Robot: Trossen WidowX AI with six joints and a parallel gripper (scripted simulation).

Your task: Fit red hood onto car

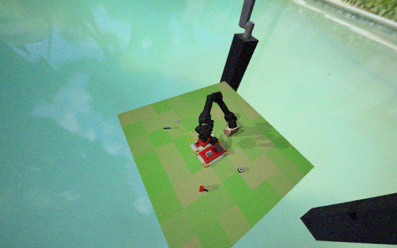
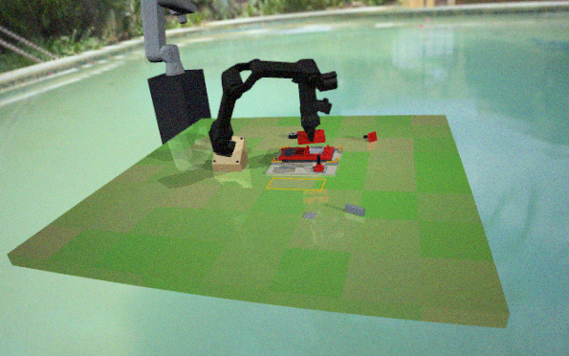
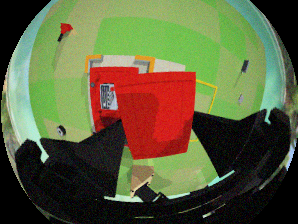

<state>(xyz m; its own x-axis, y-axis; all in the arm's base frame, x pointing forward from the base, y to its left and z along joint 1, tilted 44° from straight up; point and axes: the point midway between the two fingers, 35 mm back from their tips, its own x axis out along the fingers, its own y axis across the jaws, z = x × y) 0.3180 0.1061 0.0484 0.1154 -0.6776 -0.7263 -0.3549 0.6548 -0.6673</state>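
Now: gripper tip 90 mm to the right of the grey engine block, 90 mm above it and 10 mm past it. The rest, counted from my gripper tip: red hood: 10 mm above; then grey chip: 330 mm to the right, 110 mm below, 100 mm ahead; then grey wheel: 300 mm to the left, 190 mm behind, 100 mm below.
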